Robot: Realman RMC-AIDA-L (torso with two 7-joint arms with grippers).
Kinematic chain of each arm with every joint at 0, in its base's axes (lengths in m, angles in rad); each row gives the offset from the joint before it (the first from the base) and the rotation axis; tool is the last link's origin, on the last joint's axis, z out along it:
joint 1: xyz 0 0 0.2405 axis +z
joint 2: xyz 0 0 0 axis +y
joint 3: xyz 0 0 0.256 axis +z
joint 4: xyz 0 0 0 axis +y
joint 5: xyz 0 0 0.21 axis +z
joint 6: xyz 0 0 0 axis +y
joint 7: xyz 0 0 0.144 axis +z
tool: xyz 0 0 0
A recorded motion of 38 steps. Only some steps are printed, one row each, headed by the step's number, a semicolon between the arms.
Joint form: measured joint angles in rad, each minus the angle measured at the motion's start. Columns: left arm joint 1, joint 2, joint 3, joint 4, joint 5, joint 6, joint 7; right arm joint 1, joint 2, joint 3, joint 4, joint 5, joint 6, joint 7.
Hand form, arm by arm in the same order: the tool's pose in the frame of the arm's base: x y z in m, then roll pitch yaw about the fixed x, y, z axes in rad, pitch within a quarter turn. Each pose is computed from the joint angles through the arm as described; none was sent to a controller.
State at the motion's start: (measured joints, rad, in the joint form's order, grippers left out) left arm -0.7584 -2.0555 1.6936 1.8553 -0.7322 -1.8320 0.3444; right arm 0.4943 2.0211 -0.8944 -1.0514 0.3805 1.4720 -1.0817
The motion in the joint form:
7: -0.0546 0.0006 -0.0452 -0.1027 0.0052 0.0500 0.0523; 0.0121 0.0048 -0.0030 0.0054 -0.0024 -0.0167 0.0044
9: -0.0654 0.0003 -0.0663 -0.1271 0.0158 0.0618 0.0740; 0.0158 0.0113 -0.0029 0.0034 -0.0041 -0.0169 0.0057
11: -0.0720 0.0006 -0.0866 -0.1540 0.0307 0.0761 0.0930; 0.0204 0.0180 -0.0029 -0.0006 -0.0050 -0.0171 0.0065
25: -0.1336 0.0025 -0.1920 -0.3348 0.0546 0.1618 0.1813; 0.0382 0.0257 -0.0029 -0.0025 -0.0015 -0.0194 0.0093
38: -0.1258 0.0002 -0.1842 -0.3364 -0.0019 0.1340 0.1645; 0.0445 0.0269 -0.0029 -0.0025 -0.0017 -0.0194 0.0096
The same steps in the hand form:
7: -0.0276 0.3028 -0.0077 -2.8761 0.3050 0.2462; 0.3307 0.3369 0.0630 -2.5914 -0.1887 -0.8682
9: -0.0276 0.3100 -0.0061 -2.8634 0.2980 0.2467; 0.3284 0.3377 0.0605 -2.5952 -0.1875 -0.8639
11: -0.0296 0.3178 -0.0045 -2.8453 0.2919 0.2562; 0.3254 0.3391 0.0583 -2.5983 -0.1856 -0.8568
25: -0.0354 0.3554 -0.0022 -2.8096 0.2475 0.2999; 0.3175 0.3448 0.0551 -2.6042 -0.1784 -0.8371
38: -0.0357 0.3456 -0.0071 -2.8751 0.2473 0.3133; 0.3151 0.3467 0.0546 -2.6052 -0.1782 -0.8309

